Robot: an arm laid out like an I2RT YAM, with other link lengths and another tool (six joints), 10 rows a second.
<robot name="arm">
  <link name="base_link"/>
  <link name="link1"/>
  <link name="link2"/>
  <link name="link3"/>
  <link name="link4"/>
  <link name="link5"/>
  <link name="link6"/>
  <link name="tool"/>
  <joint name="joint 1" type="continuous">
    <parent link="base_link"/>
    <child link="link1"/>
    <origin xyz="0 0 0.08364"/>
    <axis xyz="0 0 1"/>
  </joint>
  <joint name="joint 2" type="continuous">
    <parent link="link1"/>
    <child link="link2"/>
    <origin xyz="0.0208 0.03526 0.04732"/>
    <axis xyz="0 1 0"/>
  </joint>
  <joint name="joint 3" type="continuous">
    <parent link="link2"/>
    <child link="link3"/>
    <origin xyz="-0.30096 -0.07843 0"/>
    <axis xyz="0 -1 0"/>
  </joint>
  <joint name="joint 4" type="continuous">
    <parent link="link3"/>
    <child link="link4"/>
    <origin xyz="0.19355 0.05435 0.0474"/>
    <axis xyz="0 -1 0"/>
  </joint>
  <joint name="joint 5" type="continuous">
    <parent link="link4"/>
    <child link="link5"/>
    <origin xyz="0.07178 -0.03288 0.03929"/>
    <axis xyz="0 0 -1"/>
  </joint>
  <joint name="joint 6" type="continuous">
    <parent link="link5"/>
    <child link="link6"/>
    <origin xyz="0.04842 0 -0.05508"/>
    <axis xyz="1 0 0"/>
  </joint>
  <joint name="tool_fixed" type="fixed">
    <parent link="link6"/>
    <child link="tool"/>
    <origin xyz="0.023 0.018 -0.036" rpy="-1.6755 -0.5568 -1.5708"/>
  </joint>
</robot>
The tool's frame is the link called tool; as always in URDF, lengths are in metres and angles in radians. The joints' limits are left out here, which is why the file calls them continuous.
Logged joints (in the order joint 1, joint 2, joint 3, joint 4, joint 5, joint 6), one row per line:
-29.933 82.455 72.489 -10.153 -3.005 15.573
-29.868 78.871 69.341 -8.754 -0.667 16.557
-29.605 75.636 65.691 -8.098 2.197 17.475
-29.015 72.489 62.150 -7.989 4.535 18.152
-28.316 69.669 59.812 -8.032 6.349 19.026
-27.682 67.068 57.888 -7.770 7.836 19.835
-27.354 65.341 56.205 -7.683 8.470 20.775
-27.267 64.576 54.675 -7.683 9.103 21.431
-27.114 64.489 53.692 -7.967 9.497 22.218
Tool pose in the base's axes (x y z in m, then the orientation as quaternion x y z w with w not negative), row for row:
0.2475 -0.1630 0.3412 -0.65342 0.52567 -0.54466 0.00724
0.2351 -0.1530 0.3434 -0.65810 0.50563 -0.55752 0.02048
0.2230 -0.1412 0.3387 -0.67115 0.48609 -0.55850 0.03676
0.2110 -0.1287 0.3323 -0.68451 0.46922 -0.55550 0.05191
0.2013 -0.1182 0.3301 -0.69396 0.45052 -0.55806 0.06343
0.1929 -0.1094 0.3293 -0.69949 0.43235 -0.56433 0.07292
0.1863 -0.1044 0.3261 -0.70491 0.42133 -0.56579 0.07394
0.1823 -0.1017 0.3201 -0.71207 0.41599 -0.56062 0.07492
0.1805 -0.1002 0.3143 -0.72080 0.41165 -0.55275 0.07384
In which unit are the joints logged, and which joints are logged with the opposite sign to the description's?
The joints are logged in degrees. Opposite sign: joint 5, joint 6.
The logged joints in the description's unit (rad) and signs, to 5 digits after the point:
-0.52243 1.43911 1.26517 -0.17720 0.05245 -0.27180
-0.52129 1.37656 1.21023 -0.15279 0.01164 -0.28897
-0.51670 1.32010 1.14652 -0.14134 -0.03834 -0.30500
-0.50641 1.26517 1.08472 -0.13943 -0.07915 -0.31681
-0.49421 1.21595 1.04392 -0.14018 -0.11081 -0.33207
-0.48314 1.17056 1.01034 -0.13561 -0.13676 -0.34619
-0.47742 1.14042 0.98096 -0.13409 -0.14783 -0.36259
-0.47590 1.12706 0.95426 -0.13409 -0.15888 -0.37404
-0.47323 1.12555 0.93710 -0.13905 -0.16575 -0.38778

